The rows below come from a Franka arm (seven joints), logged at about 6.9 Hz.
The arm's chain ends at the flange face. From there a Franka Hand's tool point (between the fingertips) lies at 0.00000 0.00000 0.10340 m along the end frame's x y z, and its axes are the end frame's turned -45 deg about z.
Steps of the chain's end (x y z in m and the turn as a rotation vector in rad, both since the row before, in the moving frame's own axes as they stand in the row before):
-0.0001 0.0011 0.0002 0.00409 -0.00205 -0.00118
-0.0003 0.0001 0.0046 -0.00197 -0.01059 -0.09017
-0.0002 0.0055 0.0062 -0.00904 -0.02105 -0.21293
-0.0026 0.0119 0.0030 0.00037 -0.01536 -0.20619
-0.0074 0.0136 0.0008 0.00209 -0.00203 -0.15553
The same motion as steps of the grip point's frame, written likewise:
-0.0007 0.0003 0.0002 0.00434 0.00144 -0.00118
-0.0012 -0.0007 0.0046 0.00610 -0.00888 -0.09017
-0.0063 0.0031 0.0062 0.00849 -0.02128 -0.21293
-0.0115 0.0055 0.0030 0.01112 -0.01060 -0.20619
-0.0149 0.0041 0.0008 0.00291 0.00004 -0.15553

